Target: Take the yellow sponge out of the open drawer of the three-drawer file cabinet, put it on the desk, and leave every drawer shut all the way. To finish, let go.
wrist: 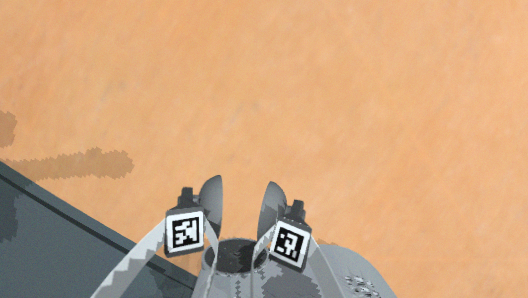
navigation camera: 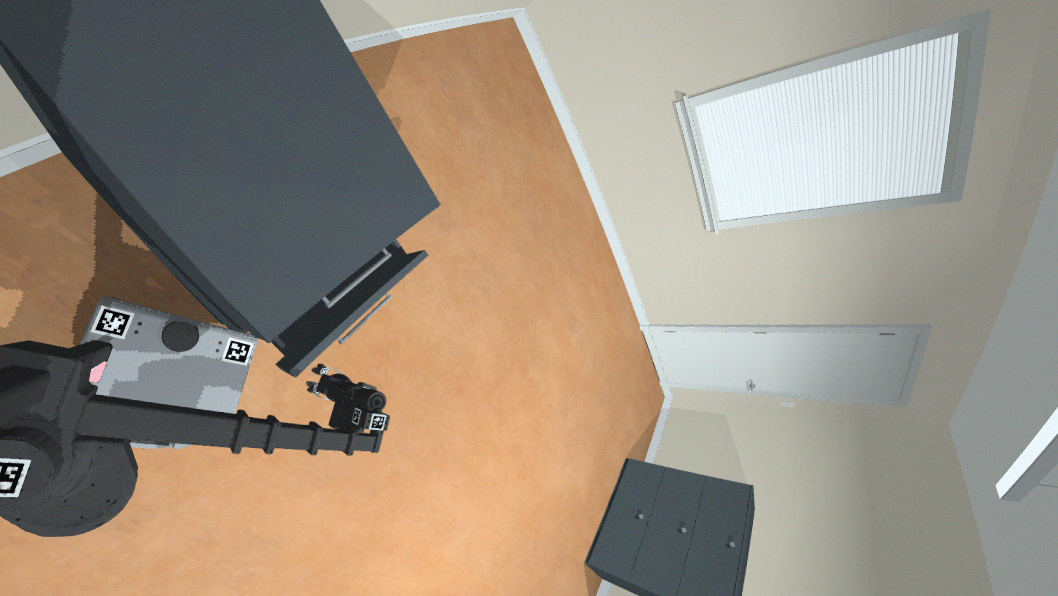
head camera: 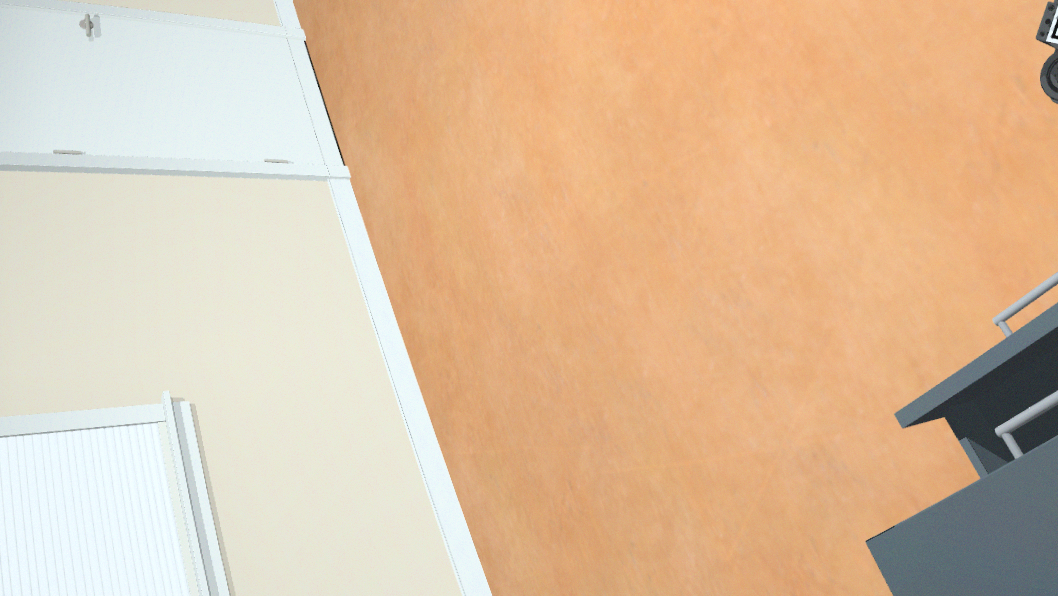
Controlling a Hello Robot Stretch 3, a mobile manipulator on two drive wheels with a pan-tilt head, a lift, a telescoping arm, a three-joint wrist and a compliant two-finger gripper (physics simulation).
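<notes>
The dark grey file cabinet [head camera: 977,540] [navigation camera: 236,148] has its upper drawer's handle [navigation camera: 358,278] close against the body. A drawer below it stands partly out, with its front panel [head camera: 962,380] [navigation camera: 353,310] a short way off the cabinet; I cannot tell whether it is the middle or bottom one. The part of its inside that shows is dark. My gripper [navigation camera: 316,377] [wrist: 243,198] is open and empty, with its fingers a little apart, just outside the near corner of that panel. The yellow sponge and the desk do not show in these views.
My base [navigation camera: 170,370] stands beside the cabinet's near side, with the arm [navigation camera: 288,435] stretched out past its front. A dark chest with three knobs [navigation camera: 670,529] stands by the far wall. A white door [head camera: 148,88] [navigation camera: 784,362] and a window [head camera: 88,510] [navigation camera: 829,133] are beyond.
</notes>
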